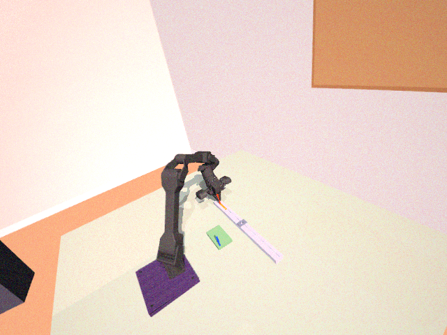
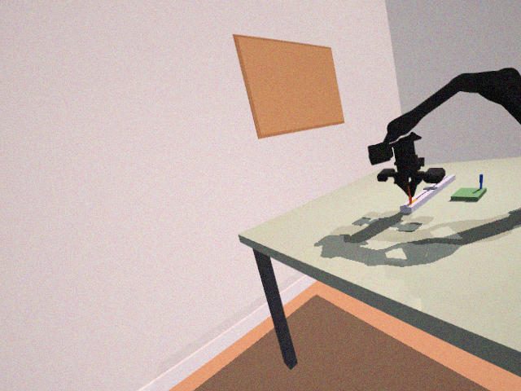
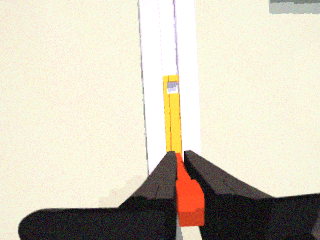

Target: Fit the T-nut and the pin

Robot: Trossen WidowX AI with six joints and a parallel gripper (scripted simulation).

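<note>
My gripper tip is 18 cm to the left of the aluminum rail, 3 cm above it and 2 cm short of it. From my gripper tip the other things lie so: green tray (20 cm to the right, 11 cm behind, 4 cm below); then brass T-nut (2 cm to the right); then blue pin (22 cm to the right, 12 cm behind, 2 cm below).
</note>
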